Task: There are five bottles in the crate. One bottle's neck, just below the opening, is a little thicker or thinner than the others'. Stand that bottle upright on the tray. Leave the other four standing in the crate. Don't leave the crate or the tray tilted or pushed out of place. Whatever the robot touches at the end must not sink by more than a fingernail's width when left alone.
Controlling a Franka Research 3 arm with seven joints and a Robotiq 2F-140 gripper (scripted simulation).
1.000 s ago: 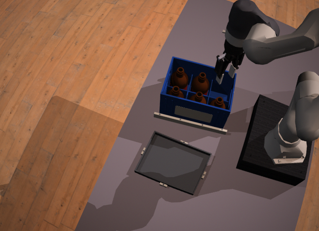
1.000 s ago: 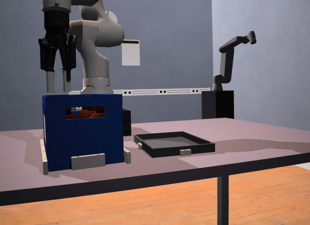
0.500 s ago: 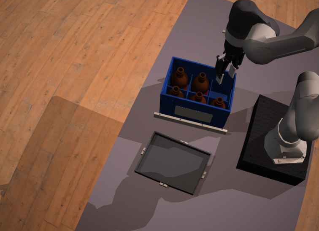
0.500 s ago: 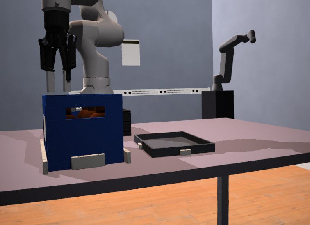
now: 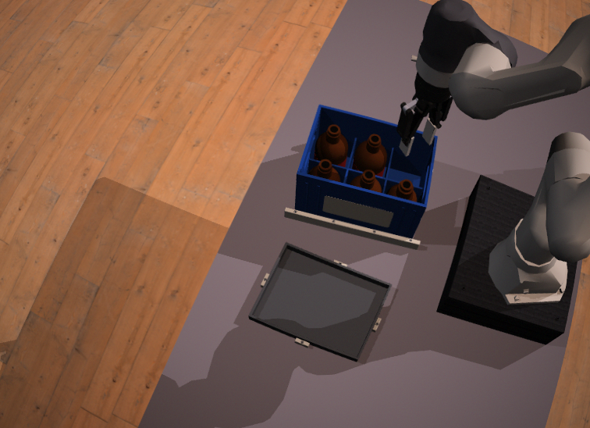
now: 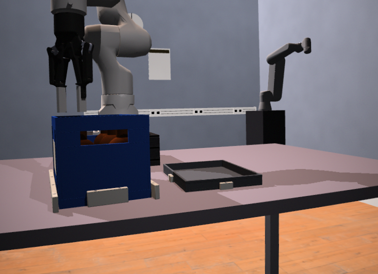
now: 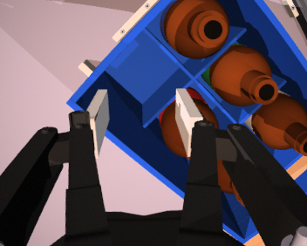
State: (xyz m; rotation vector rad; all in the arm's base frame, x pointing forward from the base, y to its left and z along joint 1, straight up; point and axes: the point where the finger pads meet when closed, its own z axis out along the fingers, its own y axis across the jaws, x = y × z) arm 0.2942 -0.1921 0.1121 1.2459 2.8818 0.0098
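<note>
Now: hand 90 mm to the right of the bottle and 130 mm above it. Round my hand: crate: 90 mm ahead, 40 mm to the left, 130 mm below; dark tray: 120 mm ahead, 330 mm to the left, 200 mm below.
</note>
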